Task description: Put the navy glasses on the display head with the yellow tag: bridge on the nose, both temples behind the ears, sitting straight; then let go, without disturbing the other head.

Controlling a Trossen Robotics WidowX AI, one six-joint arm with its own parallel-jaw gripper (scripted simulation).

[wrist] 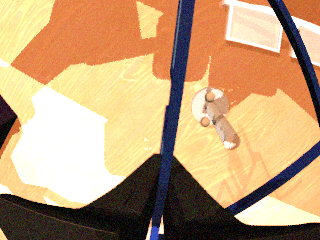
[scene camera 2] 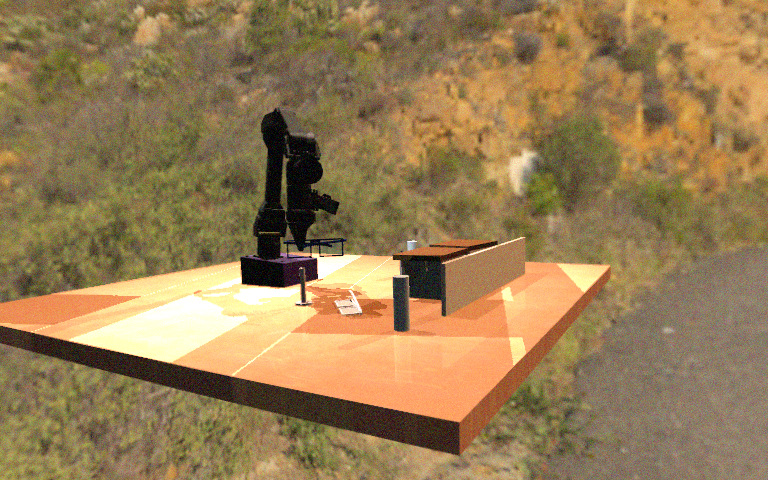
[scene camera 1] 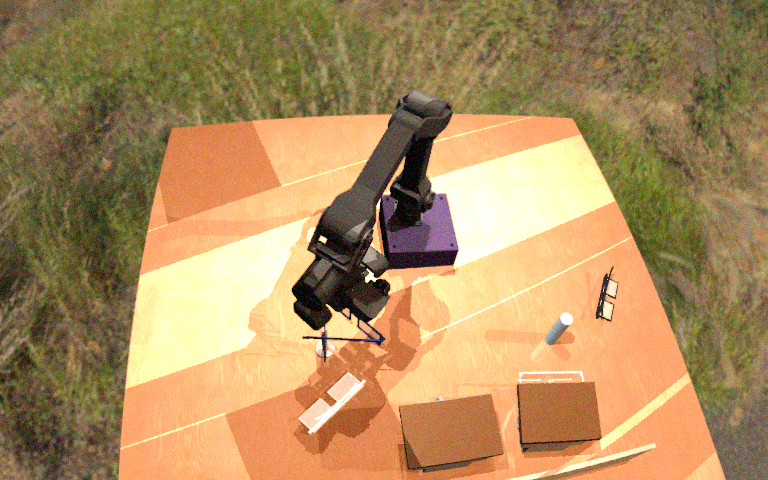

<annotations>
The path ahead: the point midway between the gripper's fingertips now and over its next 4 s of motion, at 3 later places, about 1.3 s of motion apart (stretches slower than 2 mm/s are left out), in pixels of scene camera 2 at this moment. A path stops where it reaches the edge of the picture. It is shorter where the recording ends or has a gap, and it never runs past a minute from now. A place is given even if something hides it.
The gripper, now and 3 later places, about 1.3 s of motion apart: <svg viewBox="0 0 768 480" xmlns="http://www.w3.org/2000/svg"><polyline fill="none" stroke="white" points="301,251 292,276 301,274 307,274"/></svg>
</annotations>
